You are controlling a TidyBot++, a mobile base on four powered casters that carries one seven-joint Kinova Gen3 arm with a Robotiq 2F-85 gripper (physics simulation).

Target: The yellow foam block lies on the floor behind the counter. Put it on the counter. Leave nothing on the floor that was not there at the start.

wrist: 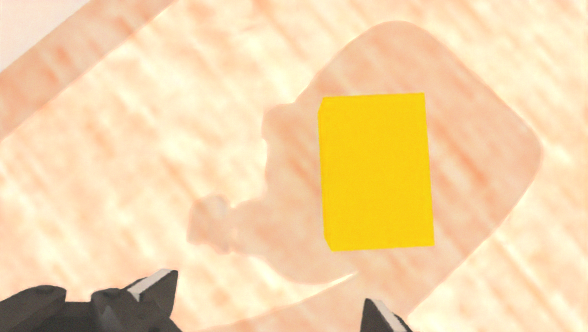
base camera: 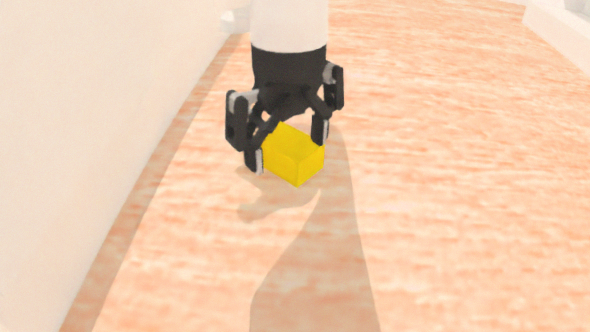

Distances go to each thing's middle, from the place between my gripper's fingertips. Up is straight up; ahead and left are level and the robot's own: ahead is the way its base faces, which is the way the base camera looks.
Right now my hand is 9 cm short of the yellow foam block (base camera: 289, 153) and 6 cm above it.
